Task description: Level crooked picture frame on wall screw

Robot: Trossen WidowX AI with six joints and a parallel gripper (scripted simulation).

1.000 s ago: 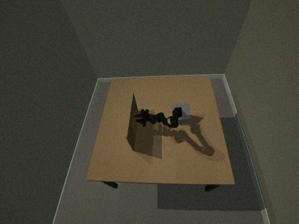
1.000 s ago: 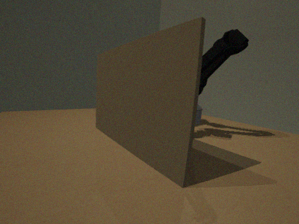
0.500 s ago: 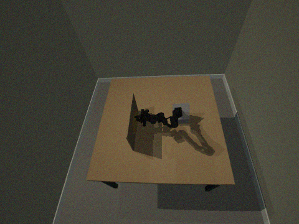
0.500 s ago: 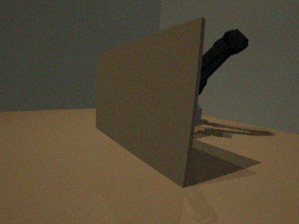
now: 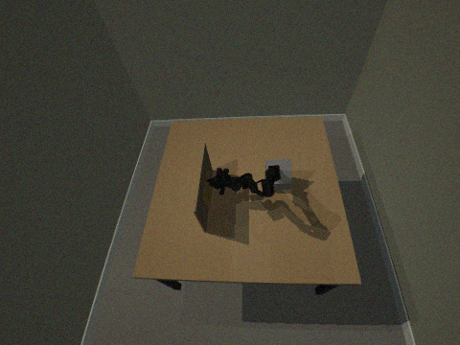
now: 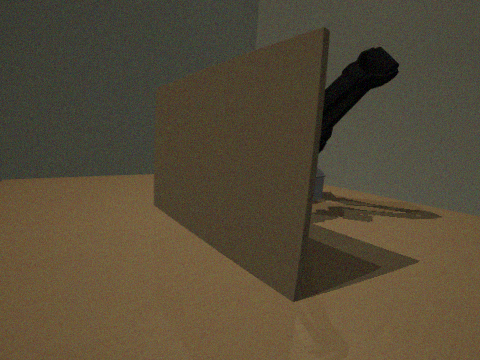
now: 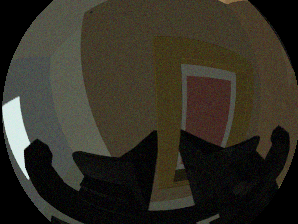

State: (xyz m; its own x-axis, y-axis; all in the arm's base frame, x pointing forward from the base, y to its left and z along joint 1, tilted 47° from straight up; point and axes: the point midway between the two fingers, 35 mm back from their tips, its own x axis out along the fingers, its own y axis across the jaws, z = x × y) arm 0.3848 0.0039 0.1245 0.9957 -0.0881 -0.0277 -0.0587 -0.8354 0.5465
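My gripper tip is now 10 mm short of the picture frame, 10 mm to the right of it and 50 mm above it. From my gripper tip the other things lie so: brown wall panel: 20 mm ahead, 60 mm below.
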